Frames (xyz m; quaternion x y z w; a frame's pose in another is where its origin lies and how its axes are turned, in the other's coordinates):
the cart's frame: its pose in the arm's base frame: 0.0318 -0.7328 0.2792 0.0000 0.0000 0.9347 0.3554
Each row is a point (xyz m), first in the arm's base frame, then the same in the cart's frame.
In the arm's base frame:
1: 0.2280 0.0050 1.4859
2: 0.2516 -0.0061 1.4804
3: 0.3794 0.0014 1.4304
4: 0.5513 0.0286 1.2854
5: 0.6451 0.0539 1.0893
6: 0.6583 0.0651 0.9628
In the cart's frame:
1: 0.3436 -0.6818 1.2067
2: 0.3185 -0.6892 1.2012
3: 0.2280 -0.7797 1.1512
4: 0.1176 -0.9142 1.0062
5: 0.0643 -0.9954 0.8101
6: 0.0619 -1.0126 0.6836

